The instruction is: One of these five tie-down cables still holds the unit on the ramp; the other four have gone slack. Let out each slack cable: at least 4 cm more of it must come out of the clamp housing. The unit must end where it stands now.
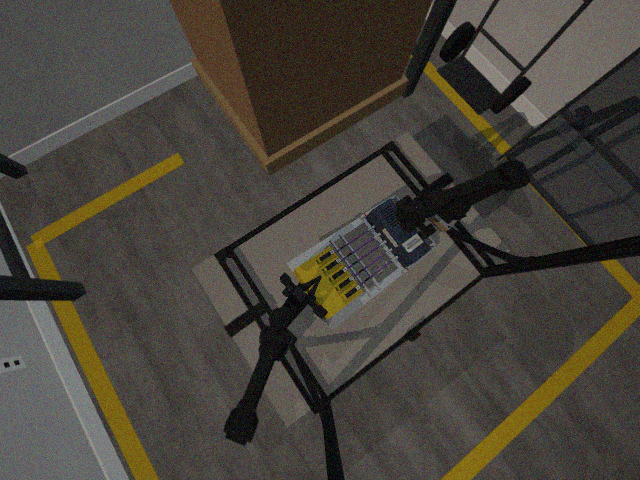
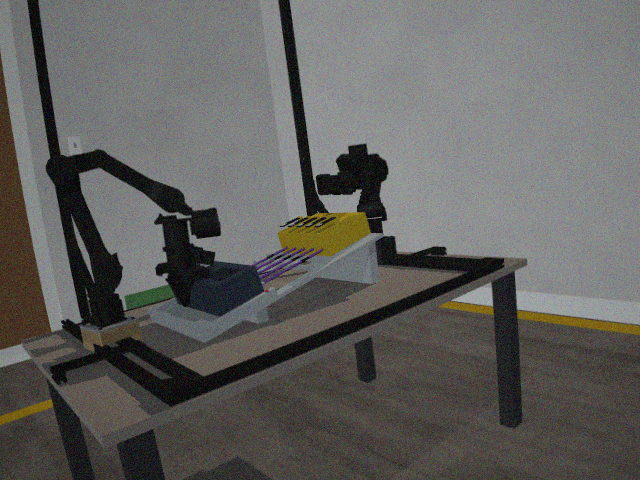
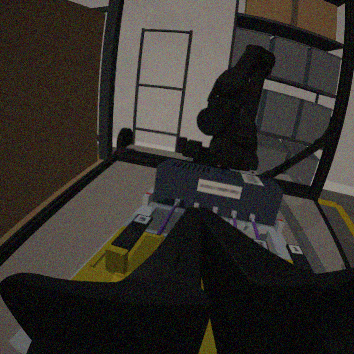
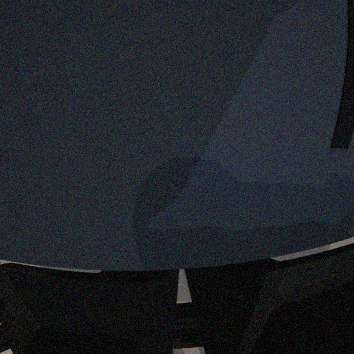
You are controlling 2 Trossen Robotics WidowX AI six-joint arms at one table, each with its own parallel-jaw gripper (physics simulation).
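Note:
A grey ramp point(image 1: 385, 282) point(image 2: 347, 267) stands on the table. The yellow clamp housing point(image 1: 309, 271) point(image 2: 328, 233) point(image 3: 140, 247) sits at its high end. The dark blue unit point(image 1: 385, 216) point(image 2: 223, 286) point(image 3: 218, 189) point(image 4: 105, 123) sits at its low end. Several purple cables point(image 1: 366, 252) point(image 2: 285, 261) point(image 3: 166, 219) run between them. My left gripper point(image 1: 313, 290) point(image 2: 375, 224) point(image 3: 195, 216) is shut and empty, held over the housing's upper end. My right gripper point(image 1: 409, 214) point(image 2: 182, 290) point(image 4: 182, 274) is shut and empty, close against the unit's far side.
A black frame point(image 1: 309, 200) point(image 2: 366, 324) borders the table top. A large brown box point(image 1: 309, 71) point(image 3: 46, 105) and a hand truck point(image 1: 475, 81) point(image 3: 161, 84) stand beyond the table. A shelf rack point(image 3: 288, 31) stands behind the right arm. A black pole point(image 2: 296, 105) rises behind the ramp.

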